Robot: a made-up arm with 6 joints.
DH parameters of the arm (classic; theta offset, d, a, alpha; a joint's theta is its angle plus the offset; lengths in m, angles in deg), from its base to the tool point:
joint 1: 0 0.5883 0 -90
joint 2: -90 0 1.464 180
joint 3: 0 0 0 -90
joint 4: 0 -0.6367 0 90
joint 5: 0 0.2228 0 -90
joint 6: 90 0 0 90
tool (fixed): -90 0 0 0
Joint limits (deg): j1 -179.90..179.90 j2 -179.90..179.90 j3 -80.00..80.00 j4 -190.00..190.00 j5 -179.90..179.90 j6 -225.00..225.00
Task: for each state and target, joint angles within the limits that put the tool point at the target. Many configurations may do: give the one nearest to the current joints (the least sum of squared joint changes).
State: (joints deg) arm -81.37 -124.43 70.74 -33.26 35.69 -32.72
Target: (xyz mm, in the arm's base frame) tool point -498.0 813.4 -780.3
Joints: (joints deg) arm -68.35 -168.63 18.95 -43.04 35.69 -32.72
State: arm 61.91 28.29 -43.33 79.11 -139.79 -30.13
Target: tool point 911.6 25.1 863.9
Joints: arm 7.28 52.31 -77.48 66.01 -139.79 -30.13
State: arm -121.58 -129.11 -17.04 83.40 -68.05 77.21
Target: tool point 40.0 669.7 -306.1
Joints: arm -98.97 -169.22 -61.81 73.06 -68.05 77.21
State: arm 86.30 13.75 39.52 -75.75 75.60 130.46
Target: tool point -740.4 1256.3 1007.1
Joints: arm 121.65 47.92 10.49 -82.52 75.60 130.46
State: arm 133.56 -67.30 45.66 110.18 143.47 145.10
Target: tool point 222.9 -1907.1 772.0
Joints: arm 99.94 -100.94 18.22 119.51 143.47 145.10
